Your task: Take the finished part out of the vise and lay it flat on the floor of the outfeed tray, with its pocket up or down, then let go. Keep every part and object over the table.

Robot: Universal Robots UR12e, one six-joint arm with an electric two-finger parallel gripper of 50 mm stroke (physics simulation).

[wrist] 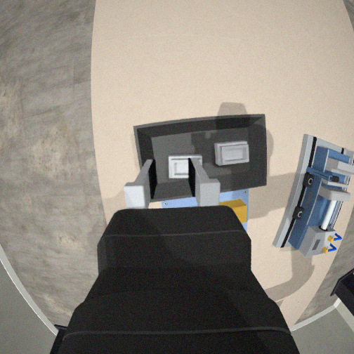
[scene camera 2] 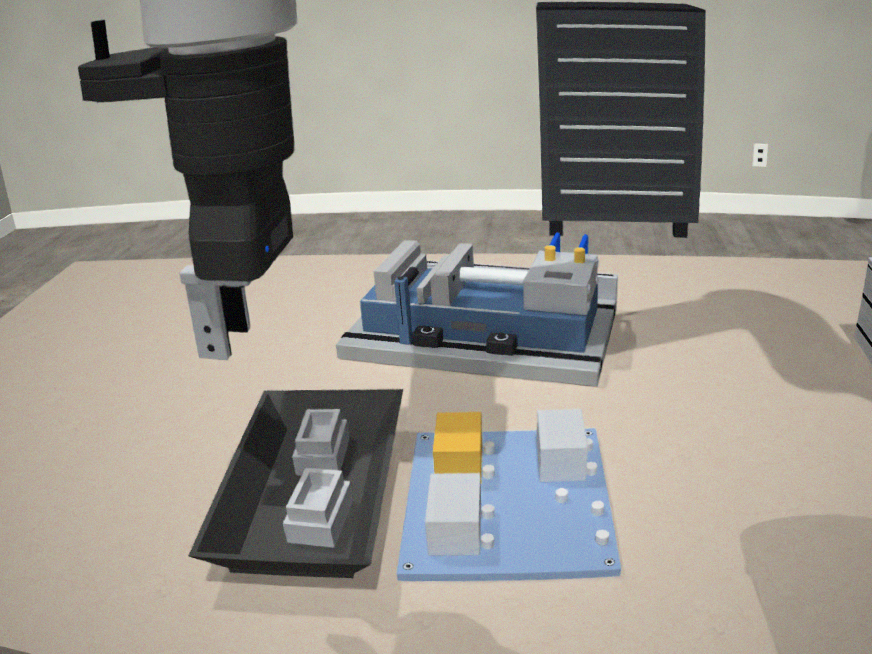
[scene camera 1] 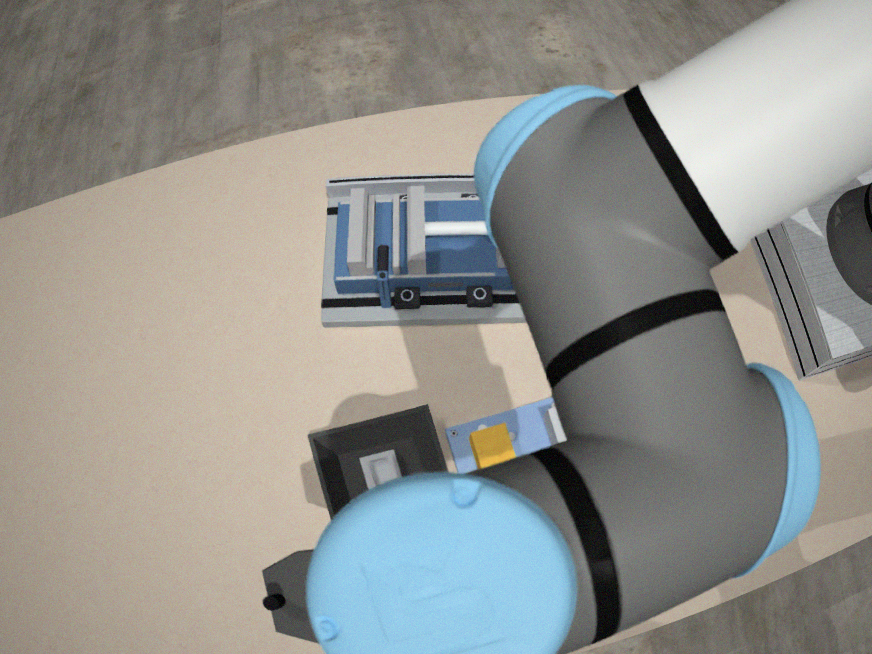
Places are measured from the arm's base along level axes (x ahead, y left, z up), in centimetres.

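Where they show: gripper, fingertip midpoint: (scene camera 2: 225,342).
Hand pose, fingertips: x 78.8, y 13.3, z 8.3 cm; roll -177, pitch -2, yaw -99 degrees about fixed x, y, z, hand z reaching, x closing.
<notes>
After its pixels a point has its place.
One grey part with a rectangular pocket (scene camera 1: 380,468) @[x 75.8, y 0.5, z -7.8 cm] (scene camera 2: 316,461) @[x 75.9, y 4.7, z -8.3 cm] (wrist: 231,153) lies flat, pocket up, in the vise-side half of the black outfeed tray (scene camera 1: 415,436) @[x 70.9, y -2.1, z -9.4 cm] (scene camera 2: 281,563) @[x 76.7, y 18.6, z -7.3 cm] (wrist: 255,172). A second such part (scene camera 2: 311,531) @[x 75.2, y 14.0, z -8.3 cm] (wrist: 176,167) lies flat, pocket up, on the tray floor in front of it in scene camera 2; the two are apart. My gripper (scene camera 2: 228,343) @[x 78.9, y 13.3, z 8.3 cm] (wrist: 171,170) is open and empty, well above the tray; its fingers are hidden in scene camera 1. The vise (scene camera 1: 457,246) @[x 59.0, y -20.9, z -5.1 cm] (scene camera 2: 521,327) @[x 56.0, y -15.7, z -6.7 cm] (wrist: 302,230) holds no part between its jaws.
A blue plate (scene camera 1: 521,418) @[x 58.6, y -0.1, z -10.3 cm] (scene camera 2: 521,549) @[x 58.9, y 15.0, z -10.3 cm] (wrist: 180,202) with white pegs lies beside the tray. On it stand a yellow block (scene camera 1: 491,444) @[x 63.5, y 2.2, z -6.7 cm] (scene camera 2: 457,450) @[x 63.5, y 6.1, z -6.7 cm] (wrist: 240,210) and two whitish blocks (scene camera 2: 452,517) @[x 64.1, y 14.7, z -6.7 cm] (scene camera 2: 561,447) @[x 54.8, y 6.6, z -6.7 cm]. A dark drawer cabinet (scene camera 2: 619,112) stands behind the table.
</notes>
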